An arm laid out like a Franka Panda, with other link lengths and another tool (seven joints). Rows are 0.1 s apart.
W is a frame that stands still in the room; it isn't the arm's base.
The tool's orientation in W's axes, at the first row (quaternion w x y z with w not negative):
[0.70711 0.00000 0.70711 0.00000]
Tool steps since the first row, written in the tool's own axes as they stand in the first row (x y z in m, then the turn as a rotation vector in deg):
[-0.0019 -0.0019 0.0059 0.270 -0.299 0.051]
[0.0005 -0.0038 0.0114 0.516 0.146 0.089]
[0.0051 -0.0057 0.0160 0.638 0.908 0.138]
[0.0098 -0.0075 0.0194 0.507 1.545 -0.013]
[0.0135 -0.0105 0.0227 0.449 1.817 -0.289]
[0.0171 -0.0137 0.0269 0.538 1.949 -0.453]
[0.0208 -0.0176 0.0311 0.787 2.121 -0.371]
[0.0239 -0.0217 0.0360 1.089 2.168 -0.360]
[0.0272 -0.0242 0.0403 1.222 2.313 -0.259]
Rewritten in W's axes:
[0.0059 -0.0019 0.0019 0.051 -0.299 -0.270]
[0.0114 -0.0038 -0.0005 0.089 0.146 -0.516]
[0.0160 -0.0057 -0.0051 0.138 0.908 -0.638]
[0.0194 -0.0075 -0.0098 -0.013 1.545 -0.507]
[0.0227 -0.0105 -0.0135 -0.289 1.817 -0.449]
[0.0269 -0.0137 -0.0171 -0.453 1.949 -0.538]
[0.0311 -0.0176 -0.0208 -0.371 2.121 -0.787]
[0.0360 -0.0217 -0.0239 -0.360 2.168 -1.089]
[0.0403 -0.0242 -0.0272 -0.259 2.313 -1.222]

